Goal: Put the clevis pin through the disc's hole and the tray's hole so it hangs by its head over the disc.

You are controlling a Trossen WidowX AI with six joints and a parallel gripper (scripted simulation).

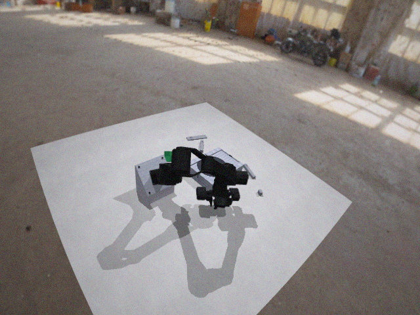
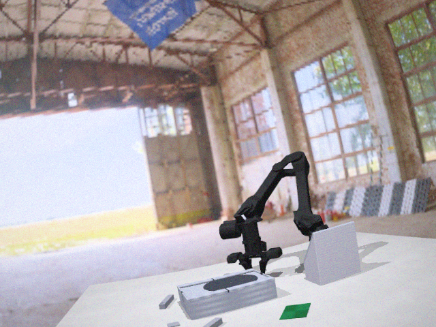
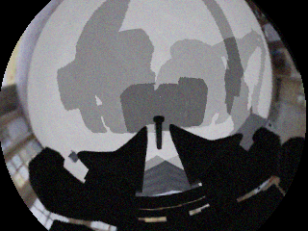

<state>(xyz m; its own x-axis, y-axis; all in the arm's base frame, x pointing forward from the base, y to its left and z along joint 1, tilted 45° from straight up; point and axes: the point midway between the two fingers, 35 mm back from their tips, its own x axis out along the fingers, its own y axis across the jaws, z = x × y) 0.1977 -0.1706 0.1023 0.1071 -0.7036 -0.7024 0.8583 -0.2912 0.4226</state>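
Right now my gripper tip is 190 mm to the right of the dark aluminium disc, 110 mm short of it and 60 mm below it. The rest, counted from my gripper tip: small cube 250 mm ahead, 50 mm to the right, 10 mm above; then clevis pin 10 mm to the left, 10 mm above; then rimmed steel tray 190 mm to the left, 140 mm ahead, 40 mm above.
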